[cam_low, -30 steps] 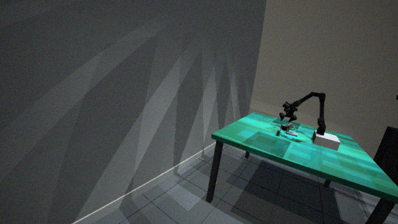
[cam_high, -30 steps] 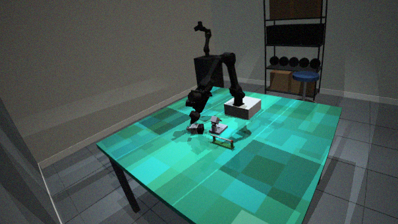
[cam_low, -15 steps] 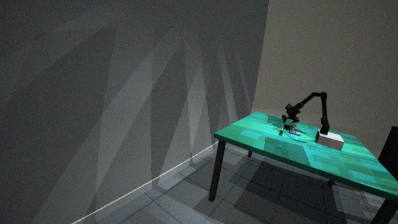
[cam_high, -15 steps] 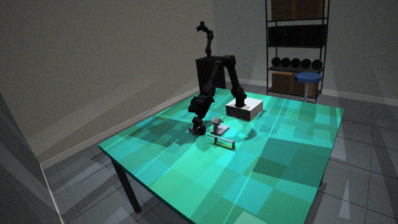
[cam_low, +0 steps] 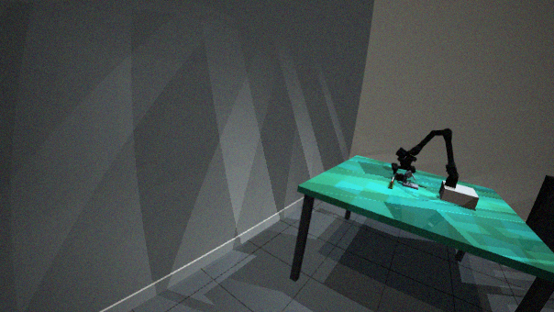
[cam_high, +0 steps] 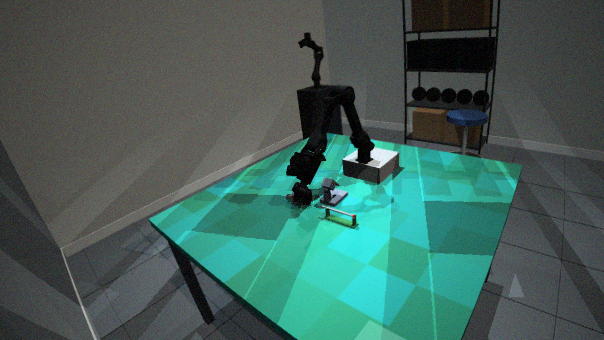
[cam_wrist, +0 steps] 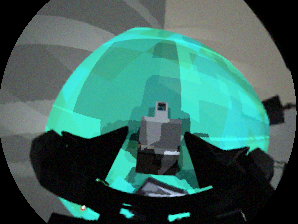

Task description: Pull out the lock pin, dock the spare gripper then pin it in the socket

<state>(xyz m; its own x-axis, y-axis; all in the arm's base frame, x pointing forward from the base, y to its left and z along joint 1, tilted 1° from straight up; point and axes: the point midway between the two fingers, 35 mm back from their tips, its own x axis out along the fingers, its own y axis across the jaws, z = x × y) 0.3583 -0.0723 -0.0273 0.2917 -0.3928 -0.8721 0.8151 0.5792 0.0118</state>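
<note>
My gripper tip is now 10 mm past the spare gripper and 10 mm above it. Round my gripper tip: olive mount 250 mm to the left, 10 mm below, 10 mm behind; then grey mount 120 mm to the left, 100 mm behind, 20 mm above.
</note>
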